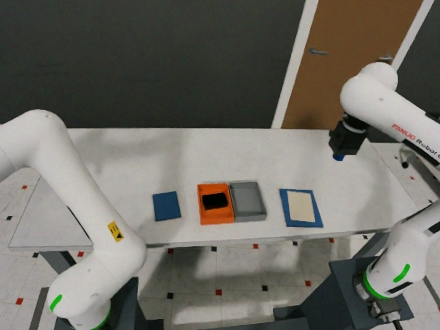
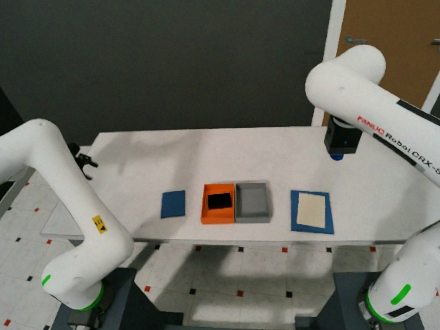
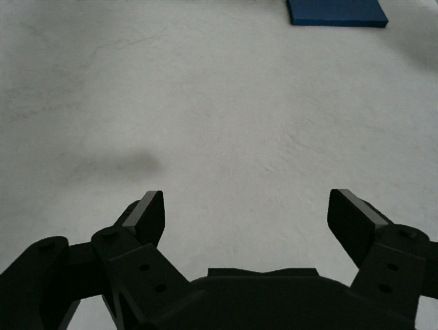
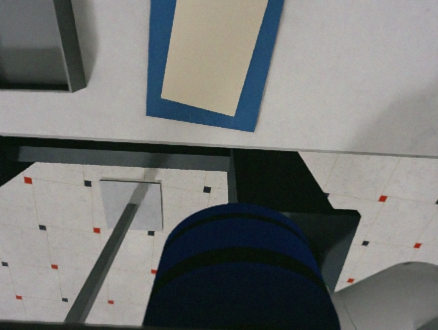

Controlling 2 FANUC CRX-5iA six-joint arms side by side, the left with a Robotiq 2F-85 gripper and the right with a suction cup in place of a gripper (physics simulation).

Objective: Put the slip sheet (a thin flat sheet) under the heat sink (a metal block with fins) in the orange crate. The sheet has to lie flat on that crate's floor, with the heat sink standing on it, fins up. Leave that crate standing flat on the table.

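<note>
The slip sheet, a thin beige sheet (image 1: 301, 206) (image 2: 311, 211) (image 4: 212, 55), lies flat on a larger blue mat (image 1: 305, 224) (image 2: 294, 210) (image 4: 156, 75) at the right. The heat sink, a small black block (image 1: 215, 201) (image 2: 220, 201), lies inside the orange crate (image 1: 216, 220) (image 2: 218, 220); its fins are too dark and small to make out. My left gripper (image 2: 94, 171) (image 3: 246, 192) is open and empty above the table's left part. My right suction cup (image 1: 338, 157) (image 2: 337, 157) (image 4: 240, 265) is blue, carries nothing and hangs above the table behind the sheet.
A grey crate (image 1: 250, 218) (image 2: 252, 219) (image 4: 74, 60) stands directly against the orange crate's right side. A smaller blue square (image 1: 166, 206) (image 2: 173, 204) (image 3: 337, 12) lies left of the orange crate. The table's front edge runs close in front of the crates and the mat.
</note>
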